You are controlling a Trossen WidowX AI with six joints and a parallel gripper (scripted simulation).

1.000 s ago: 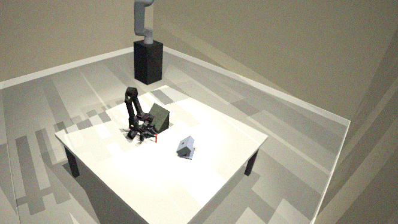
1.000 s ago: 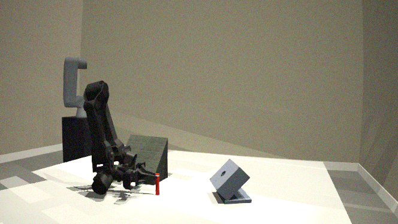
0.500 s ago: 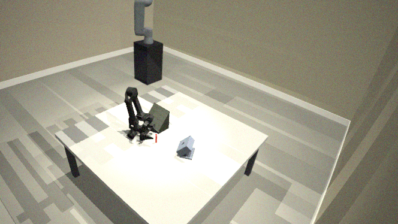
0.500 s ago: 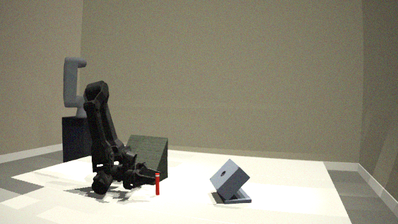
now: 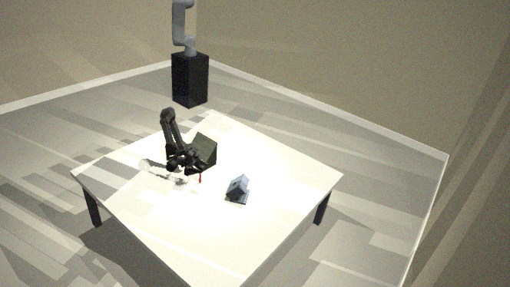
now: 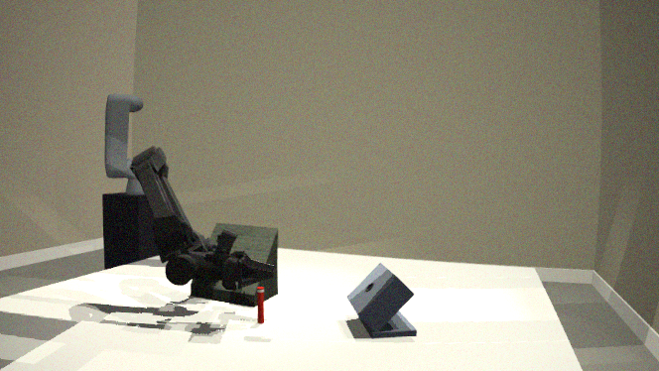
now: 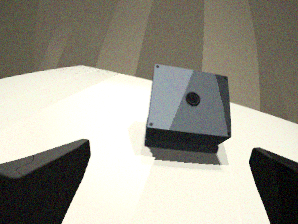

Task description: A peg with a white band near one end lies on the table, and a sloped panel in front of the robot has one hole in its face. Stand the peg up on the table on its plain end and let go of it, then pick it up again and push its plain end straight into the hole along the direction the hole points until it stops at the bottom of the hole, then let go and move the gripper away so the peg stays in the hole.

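Right now my gripper tip is 2 cm past the peg, 2 cm to the left of it and 6 cm above it. From my gripper tip the other things lie so: flat base plate 24 cm ahead, 7 cm to the left, 11 cm below; then sloped panel 22 cm ahead, 6 cm to the left, 4 cm below.
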